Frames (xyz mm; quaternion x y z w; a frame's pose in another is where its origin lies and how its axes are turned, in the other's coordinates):
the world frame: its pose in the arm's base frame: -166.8 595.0 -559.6 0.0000 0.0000 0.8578 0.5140
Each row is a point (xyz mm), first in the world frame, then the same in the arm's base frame.
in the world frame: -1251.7 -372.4 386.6
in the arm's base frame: 751.9 -333.1 -173.0
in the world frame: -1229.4 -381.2 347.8
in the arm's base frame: 749.1 -309.3 -211.8
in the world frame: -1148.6 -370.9 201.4
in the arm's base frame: 702.0 -242.9 -358.2
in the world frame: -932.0 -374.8 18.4
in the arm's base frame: 603.2 -50.1 -541.2
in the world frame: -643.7 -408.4 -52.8
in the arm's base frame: 496.9 220.0 -612.4
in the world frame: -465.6 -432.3 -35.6
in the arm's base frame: 434.0 388.3 -595.2
